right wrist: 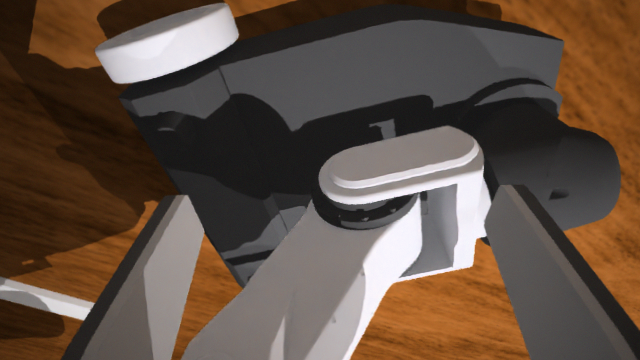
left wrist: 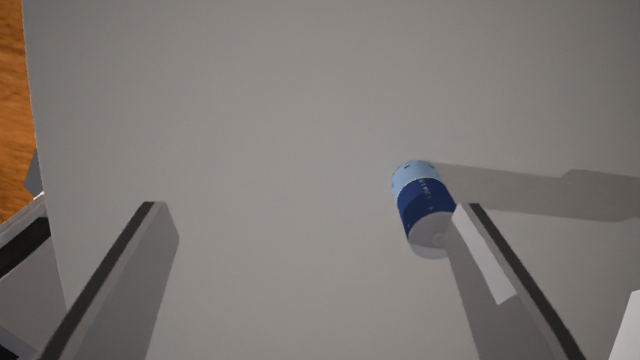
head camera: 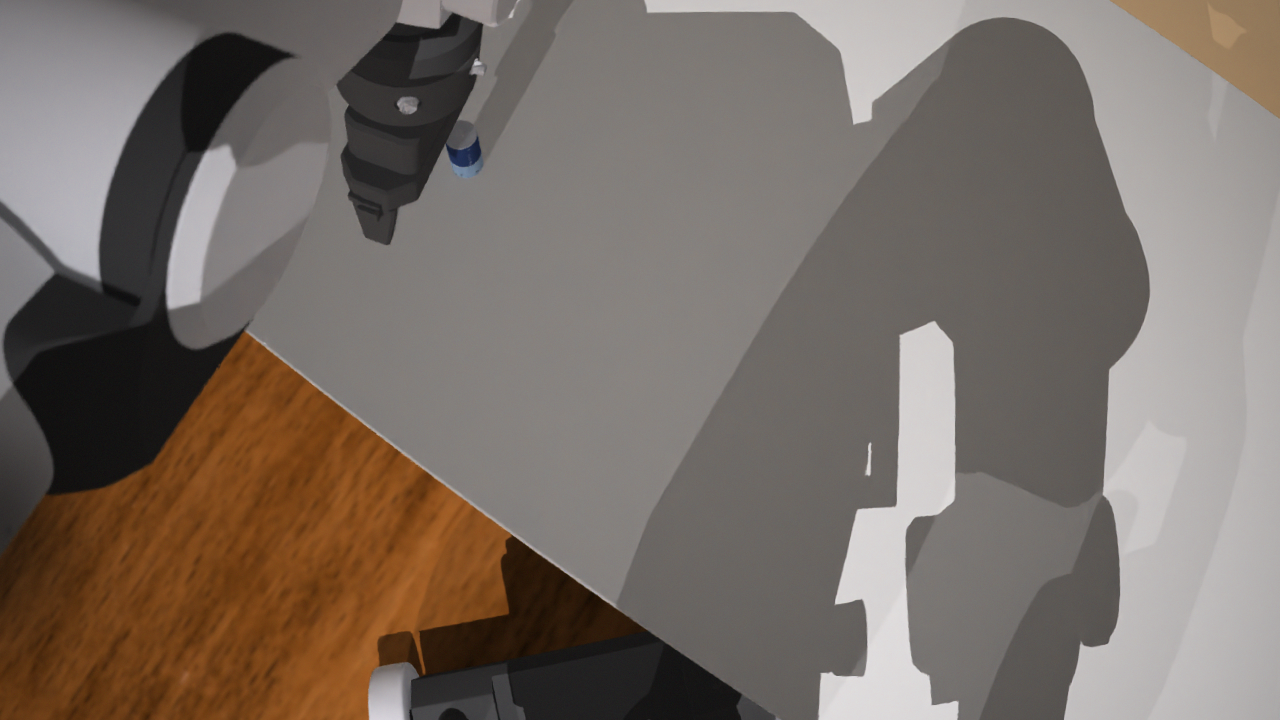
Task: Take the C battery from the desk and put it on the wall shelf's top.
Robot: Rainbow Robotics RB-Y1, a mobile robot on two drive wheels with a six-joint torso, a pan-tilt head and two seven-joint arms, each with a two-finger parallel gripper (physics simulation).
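Seen in the pictures: left gripper, between the fingertips: (left wrist: 313,221) (head camera: 408,176); right gripper, between the fingertips: (right wrist: 340,209); robot's base, origin of its link: (head camera: 593,693).
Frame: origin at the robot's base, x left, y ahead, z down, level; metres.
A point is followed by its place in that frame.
Observation:
The C battery (head camera: 464,152) @(x 0.008, y 0.465, z -0.762 m) (left wrist: 425,200) @(x 0.022, y 0.479, z -0.758 m), dark blue and light blue with a grey end, stands upright on the grey desk (head camera: 581,286) @(x -0.063, y 0.352, z -0.720 m) (left wrist: 250,110) @(x 0.085, y 0.419, z -0.721 m). My left gripper (head camera: 378,231) (left wrist: 313,221) @(x 0.051, y 0.441, z -0.784 m) is open and empty above the desk. In the left wrist view the battery shows beside the tip of the right-hand finger, which overlaps its edge, toward the inner side of the gap. In the head view the battery is right of the gripper, partly against its dark body. My right gripper (right wrist: 340,209) @(x -0.264, y -0.203, z -0.536 m) is open and empty, away from the desk. The wall shelf does not show.
The robot's dark base (head camera: 581,685) @(x 0.010, y 0.027, z -0.191 m) (right wrist: 390,60) @(x -0.177, y -0.304, z -0.169 m) is at the bottom of the head view, by the desk's edge. Wooden floor (head camera: 268,501) @(x 0.442, y 0.380, z 0.000 m) (left wrist: 12,100) @(x 0.381, y -0.533, z -0.001 m) (right wrist: 595,65) @(x -0.006, y -0.767, z -0.001 m) lies beyond that edge. Large arm shadows cross the desk. A white arm link (right wrist: 320,280) @(x -0.051, y -0.157, z -0.408 m) shows between the right fingers.

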